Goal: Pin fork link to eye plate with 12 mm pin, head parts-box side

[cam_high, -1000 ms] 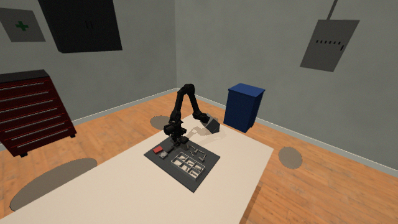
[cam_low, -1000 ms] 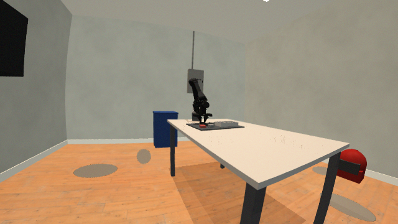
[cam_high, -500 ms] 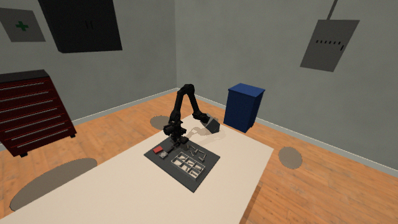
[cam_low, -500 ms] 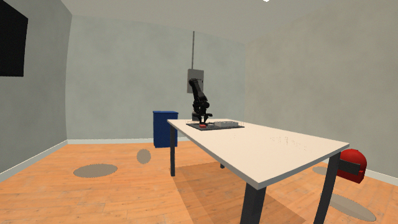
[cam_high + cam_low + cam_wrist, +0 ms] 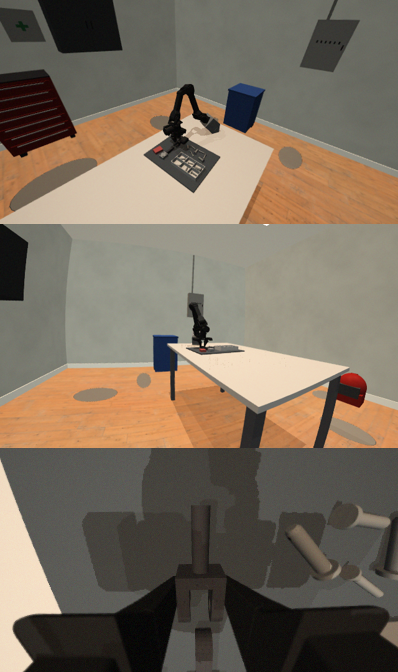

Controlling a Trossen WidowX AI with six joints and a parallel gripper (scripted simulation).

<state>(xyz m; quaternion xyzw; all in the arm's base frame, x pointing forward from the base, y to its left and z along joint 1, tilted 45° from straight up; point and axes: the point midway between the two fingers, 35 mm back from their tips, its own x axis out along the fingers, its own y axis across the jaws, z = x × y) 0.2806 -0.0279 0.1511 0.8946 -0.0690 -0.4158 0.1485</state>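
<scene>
Now: hand 80 mm short of the eye plate and 30 mm above it. Also, from my hand: fork link (30 mm below); dark mat (100 mm to the left, 60 mm ahead, 50 mm below); grey block (150 mm ahead, 20 mm below).
</scene>
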